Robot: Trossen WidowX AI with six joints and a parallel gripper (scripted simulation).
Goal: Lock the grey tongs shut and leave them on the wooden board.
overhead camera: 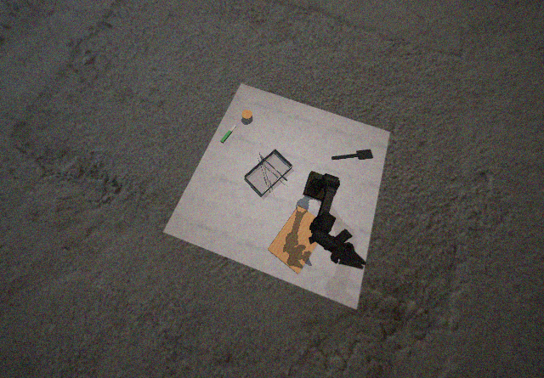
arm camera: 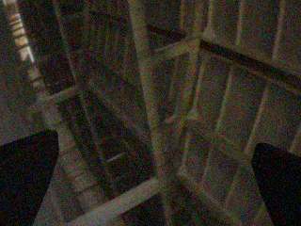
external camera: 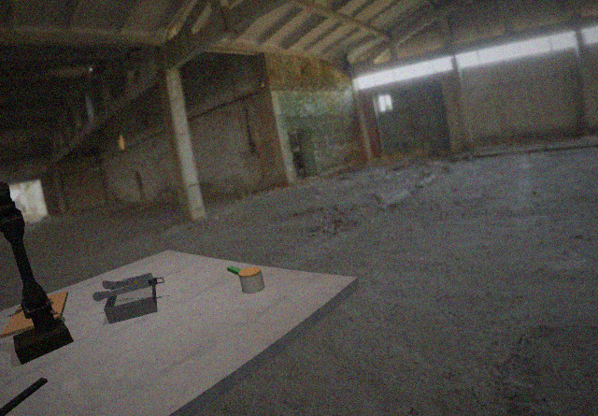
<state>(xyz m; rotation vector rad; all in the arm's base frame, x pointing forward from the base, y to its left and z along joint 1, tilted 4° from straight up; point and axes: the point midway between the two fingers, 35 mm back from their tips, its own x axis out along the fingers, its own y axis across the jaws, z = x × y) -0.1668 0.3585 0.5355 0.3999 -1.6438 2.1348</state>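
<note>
Right now my gripper tip is 54 cm short of the roasting tin, 54 cm above it and 34 cm to the left of it. The rest, counted from my gripper tip: green-handled tool 95 cm ahead, 57 cm below, 50 cm to the right; black spatula 76 cm to the right, 57 cm below, 1 cm ahead; wooden board 57 cm below, 16 cm ahead, 2 cm to the right.
</note>
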